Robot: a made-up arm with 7 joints. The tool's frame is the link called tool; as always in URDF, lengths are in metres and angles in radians. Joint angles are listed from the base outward.
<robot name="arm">
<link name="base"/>
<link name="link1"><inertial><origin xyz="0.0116 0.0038 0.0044"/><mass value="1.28"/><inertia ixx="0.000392" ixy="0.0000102" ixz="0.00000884" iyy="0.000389" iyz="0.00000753" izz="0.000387"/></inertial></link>
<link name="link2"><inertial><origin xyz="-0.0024 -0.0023 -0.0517"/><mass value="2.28"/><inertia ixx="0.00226" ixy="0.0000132" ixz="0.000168" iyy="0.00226" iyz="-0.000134" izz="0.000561"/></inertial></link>
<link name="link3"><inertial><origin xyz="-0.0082 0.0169 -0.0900"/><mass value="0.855"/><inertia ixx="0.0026" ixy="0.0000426" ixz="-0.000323" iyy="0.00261" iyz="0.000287" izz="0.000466"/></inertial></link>
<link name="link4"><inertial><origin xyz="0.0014 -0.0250 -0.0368"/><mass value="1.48"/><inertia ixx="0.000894" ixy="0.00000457" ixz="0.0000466" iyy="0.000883" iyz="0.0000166" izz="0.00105"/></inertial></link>
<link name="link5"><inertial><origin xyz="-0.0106 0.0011 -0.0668"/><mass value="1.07"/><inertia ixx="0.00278" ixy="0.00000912" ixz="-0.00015" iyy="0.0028" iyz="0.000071" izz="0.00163"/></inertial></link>
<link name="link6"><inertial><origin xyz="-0.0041 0.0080 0.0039"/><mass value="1.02"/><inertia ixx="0.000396" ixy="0" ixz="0" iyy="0.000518" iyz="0" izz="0.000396"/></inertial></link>
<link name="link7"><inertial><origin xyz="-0.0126 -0.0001 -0.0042"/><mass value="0.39"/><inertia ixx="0.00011" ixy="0" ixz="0" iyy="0.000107" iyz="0" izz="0.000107"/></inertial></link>
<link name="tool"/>
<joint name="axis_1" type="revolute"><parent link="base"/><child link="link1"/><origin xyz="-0.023 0.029 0.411"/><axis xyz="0 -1 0"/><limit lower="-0.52" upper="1.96"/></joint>
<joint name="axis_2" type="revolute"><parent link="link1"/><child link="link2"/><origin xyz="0.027 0.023 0.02"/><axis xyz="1 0 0"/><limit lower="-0.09" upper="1.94"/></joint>
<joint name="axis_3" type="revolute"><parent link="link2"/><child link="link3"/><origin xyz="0.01 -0.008 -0.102"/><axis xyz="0 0 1"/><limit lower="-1.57" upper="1.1"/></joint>
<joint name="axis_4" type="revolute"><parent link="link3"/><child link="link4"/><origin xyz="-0.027 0.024 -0.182"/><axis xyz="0 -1 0"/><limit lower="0.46" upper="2.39"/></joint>
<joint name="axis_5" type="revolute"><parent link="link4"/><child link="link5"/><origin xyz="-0.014 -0.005 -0.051"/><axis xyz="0 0 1"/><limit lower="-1.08" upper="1.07"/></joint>
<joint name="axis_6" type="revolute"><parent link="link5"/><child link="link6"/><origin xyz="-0.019 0.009 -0.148"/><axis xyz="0 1 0"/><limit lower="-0.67" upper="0.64"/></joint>
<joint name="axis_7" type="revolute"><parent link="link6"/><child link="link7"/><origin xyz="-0.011 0.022 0.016"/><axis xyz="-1 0 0"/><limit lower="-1.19" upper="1.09"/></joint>
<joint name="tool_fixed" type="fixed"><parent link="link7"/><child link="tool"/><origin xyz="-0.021 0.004 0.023" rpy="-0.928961 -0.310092 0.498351"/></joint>
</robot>
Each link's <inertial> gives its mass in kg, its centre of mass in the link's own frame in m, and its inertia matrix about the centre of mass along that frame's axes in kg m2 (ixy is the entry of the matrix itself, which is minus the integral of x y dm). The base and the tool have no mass. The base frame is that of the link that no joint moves.
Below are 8 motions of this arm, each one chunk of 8 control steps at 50 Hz.
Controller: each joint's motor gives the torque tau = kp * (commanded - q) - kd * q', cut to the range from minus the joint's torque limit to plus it. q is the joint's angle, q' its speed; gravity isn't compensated. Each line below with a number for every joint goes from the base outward.
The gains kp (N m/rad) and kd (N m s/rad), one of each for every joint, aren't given. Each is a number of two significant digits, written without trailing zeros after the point. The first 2 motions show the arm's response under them.
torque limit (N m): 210 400 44 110 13 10 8.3
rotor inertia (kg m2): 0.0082 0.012 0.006 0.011 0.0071 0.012 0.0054
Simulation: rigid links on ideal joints. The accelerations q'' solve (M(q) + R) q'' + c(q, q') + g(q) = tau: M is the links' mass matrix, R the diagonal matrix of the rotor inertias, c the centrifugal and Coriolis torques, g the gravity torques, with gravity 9.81 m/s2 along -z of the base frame. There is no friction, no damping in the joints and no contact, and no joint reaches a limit. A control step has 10 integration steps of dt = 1/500 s. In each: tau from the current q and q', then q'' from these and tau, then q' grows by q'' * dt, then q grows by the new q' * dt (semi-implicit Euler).
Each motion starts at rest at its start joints. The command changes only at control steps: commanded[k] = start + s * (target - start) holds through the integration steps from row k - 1 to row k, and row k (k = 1, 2, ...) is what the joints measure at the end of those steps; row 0 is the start. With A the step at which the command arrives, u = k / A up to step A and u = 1 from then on. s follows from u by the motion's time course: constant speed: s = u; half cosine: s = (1 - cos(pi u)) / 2; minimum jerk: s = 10 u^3 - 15 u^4 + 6 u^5; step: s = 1 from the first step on.
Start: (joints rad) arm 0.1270 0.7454 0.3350 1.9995 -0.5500 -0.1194 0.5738
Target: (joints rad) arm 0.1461 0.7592 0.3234 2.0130 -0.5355 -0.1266 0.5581
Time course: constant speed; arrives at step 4
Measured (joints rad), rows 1 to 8:
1: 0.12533 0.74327 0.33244 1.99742 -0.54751 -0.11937 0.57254
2: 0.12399 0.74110 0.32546 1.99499 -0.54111 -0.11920 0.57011
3: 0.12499 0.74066 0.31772 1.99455 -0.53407 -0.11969 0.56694
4: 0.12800 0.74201 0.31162 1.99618 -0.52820 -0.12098 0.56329
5: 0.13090 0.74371 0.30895 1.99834 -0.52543 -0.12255 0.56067
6: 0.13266 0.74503 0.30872 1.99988 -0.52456 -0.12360 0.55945
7: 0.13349 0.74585 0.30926 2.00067 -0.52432 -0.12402 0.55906
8: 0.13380 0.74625 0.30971 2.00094 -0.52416 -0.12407 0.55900
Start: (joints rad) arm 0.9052 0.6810 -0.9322 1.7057 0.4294 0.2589 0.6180
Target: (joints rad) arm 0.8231 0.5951 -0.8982 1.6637 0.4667 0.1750 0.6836
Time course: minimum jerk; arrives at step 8
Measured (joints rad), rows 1 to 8:
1: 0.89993 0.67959 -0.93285 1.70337 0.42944 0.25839 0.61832
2: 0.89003 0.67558 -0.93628 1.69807 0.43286 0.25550 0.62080
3: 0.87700 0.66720 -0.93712 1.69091 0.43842 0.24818 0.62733
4: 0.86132 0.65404 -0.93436 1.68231 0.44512 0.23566 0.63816
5: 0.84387 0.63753 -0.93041 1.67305 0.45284 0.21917 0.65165
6: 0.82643 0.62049 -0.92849 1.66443 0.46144 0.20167 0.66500
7: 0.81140 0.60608 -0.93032 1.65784 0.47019 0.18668 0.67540
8: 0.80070 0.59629 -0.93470 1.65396 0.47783 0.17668 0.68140
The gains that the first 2 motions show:
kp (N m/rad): 480 740 110 220 36 26 15
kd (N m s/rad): 16 27 4 7.1 1.6 0.92 0.45
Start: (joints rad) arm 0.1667 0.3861 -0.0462 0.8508 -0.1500 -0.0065 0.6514
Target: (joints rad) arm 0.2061 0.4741 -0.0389 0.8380 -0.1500 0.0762 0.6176
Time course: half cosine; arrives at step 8
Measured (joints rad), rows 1 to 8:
1: 0.16551 0.38520 -0.04761 0.84742 -0.14832 -0.00692 0.65082
2: 0.16290 0.38535 -0.05040 0.84215 -0.14351 -0.00506 0.64912
3: 0.16137 0.38941 -0.05275 0.83624 -0.13779 0.00142 0.64586
4: 0.16250 0.39850 -0.05347 0.83077 -0.13313 0.01239 0.64099
5: 0.16668 0.41192 -0.05225 0.82658 -0.13075 0.02628 0.63502
6: 0.17325 0.42767 -0.04944 0.82414 -0.13097 0.04089 0.62883
7: 0.18085 0.44307 -0.04579 0.82353 -0.13338 0.05394 0.62340
8: 0.18780 0.45542 -0.04211 0.82448 -0.13716 0.06341 0.61963

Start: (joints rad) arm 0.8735 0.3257 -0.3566 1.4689 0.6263 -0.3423 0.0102
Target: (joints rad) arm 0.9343 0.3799 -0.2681 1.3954 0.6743 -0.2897 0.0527
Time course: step
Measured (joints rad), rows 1 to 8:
1: 0.88443 0.33510 -0.34919 1.43586 0.65728 -0.32766 0.02636
2: 0.89345 0.35050 -0.32461 1.40613 0.67159 -0.30901 0.04282
3: 0.89900 0.36473 -0.29832 1.38937 0.67232 -0.29629 0.05024
4: 0.90278 0.37455 -0.27916 1.38136 0.66962 -0.28962 0.05215
5: 0.90536 0.37958 -0.26896 1.37848 0.66801 -0.28694 0.05220
6: 0.90687 0.38095 -0.26602 1.37811 0.66854 -0.28639 0.05207
7: 0.90741 0.38019 -0.26747 1.37861 0.67069 -0.28672 0.05215
8: 0.90723 0.37863 -0.27071 1.37911 0.67347 -0.28723 0.05236

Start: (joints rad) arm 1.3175 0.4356 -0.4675 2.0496 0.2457 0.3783 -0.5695
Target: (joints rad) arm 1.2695 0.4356 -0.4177 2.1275 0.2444 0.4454 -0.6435
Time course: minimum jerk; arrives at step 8
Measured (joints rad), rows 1 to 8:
1: 1.31133 0.43556 -0.46725 2.05177 0.24546 0.37909 -0.56996
2: 1.30133 0.43523 -0.46819 2.05466 0.24722 0.38221 -0.57271
3: 1.29074 0.43450 -0.46741 2.06093 0.25009 0.38833 -0.57978
4: 1.27989 0.43379 -0.46301 2.07235 0.25243 0.39812 -0.59173
5: 1.26917 0.43339 -0.45535 2.08743 0.25354 0.41095 -0.60686
6: 1.25959 0.43334 -0.44638 2.10278 0.25348 0.42467 -0.62197
7: 1.25242 0.43354 -0.43843 2.11499 0.25270 0.43642 -0.63375
8: 1.24831 0.43380 -0.43293 2.12231 0.25176 0.44416 -0.64050

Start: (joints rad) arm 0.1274 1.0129 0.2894 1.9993 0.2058 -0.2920 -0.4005
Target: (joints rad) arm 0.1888 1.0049 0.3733 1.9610 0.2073 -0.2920 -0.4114
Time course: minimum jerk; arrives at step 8
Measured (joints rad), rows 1 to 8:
1: 0.12485 1.00918 0.28820 1.99712 0.20628 -0.29179 -0.40056
2: 0.12308 1.00364 0.28364 1.99219 0.21083 -0.29083 -0.40082
3: 0.12559 0.99838 0.28214 1.98564 0.21712 -0.28993 -0.40152
4: 0.13295 0.99415 0.28785 1.97787 0.22238 -0.28945 -0.40297
5: 0.14373 0.99138 0.30068 1.96965 0.22516 -0.28934 -0.40510
6: 0.15530 0.99014 0.31745 1.96224 0.22525 -0.28945 -0.40746
7: 0.16492 0.99017 0.33381 1.95689 0.22330 -0.28961 -0.40949
8: 0.17111 0.99085 0.34620 1.95406 0.22056 -0.28969 -0.41079

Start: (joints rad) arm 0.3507 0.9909 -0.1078 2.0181 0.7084 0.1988 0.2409
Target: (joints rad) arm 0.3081 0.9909 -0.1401 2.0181 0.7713 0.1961 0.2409
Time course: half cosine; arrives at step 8
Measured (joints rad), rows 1 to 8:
1: 0.34640 0.98806 -0.10956 2.01594 0.70898 0.19877 0.24088
2: 0.33937 0.98430 -0.11782 2.01264 0.71432 0.19837 0.24092
3: 0.33132 0.98123 -0.12808 2.01035 0.72334 0.19749 0.24107
4: 0.32289 0.97919 -0.13776 2.00914 0.73424 0.19649 0.24123
5: 0.31453 0.97802 -0.14616 2.00857 0.74578 0.19562 0.24134
6: 0.30679 0.97739 -0.15329 2.00825 0.75694 0.19495 0.24139
7: 0.30036 0.97699 -0.15915 2.00800 0.76673 0.19446 0.24141
8: 0.29595 0.97665 -0.16352 2.00775 0.77412 0.19413 0.24143

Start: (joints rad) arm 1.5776 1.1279 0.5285 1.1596 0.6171 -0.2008 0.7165
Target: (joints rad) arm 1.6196 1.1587 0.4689 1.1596 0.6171 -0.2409 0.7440
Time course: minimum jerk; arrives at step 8
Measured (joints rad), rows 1 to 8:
1: 1.57444 1.12824 0.53315 1.15720 0.61539 -0.20001 0.71676
2: 1.57322 1.12904 0.53600 1.15225 0.61238 -0.19945 0.71779
3: 1.57538 1.13107 0.53297 1.14842 0.61051 -0.20138 0.72042
4: 1.58086 1.13488 0.52464 1.14645 0.60989 -0.20649 0.72491
5: 1.58857 1.14034 0.51362 1.14622 0.60986 -0.21401 0.73060
6: 1.59675 1.14663 0.50306 1.14734 0.60976 -0.22223 0.73623
7: 1.60362 1.15250 0.49546 1.14920 0.60923 -0.22926 0.74055
8: 1.60815 1.15692 0.49155 1.15095 0.60833 -0.23386 0.74296

